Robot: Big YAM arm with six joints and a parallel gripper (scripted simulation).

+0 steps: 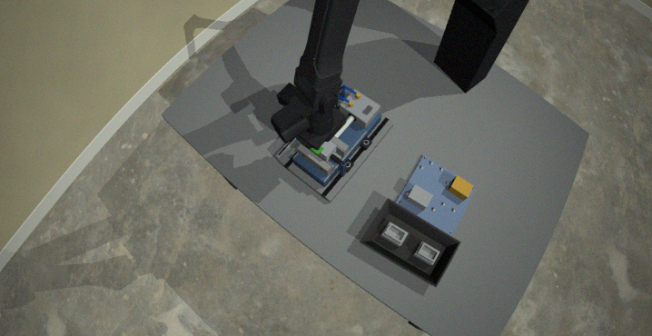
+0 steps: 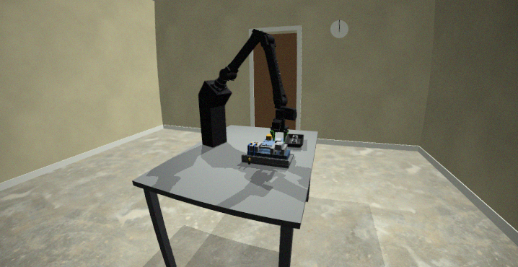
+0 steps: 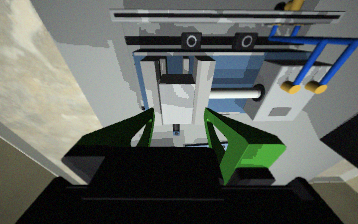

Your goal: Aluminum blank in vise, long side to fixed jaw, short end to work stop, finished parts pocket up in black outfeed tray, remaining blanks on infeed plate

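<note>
My gripper is now 6 cm above the moving jaw and 3 cm past it. From my hand the other things lie so: blue infeed plate: 32 cm to the left, 13 cm below, 10 cm behind; fixed jaw: 6 cm below, 3 cm ahead; white rod: 8 cm behind, 6 cm below.
</note>
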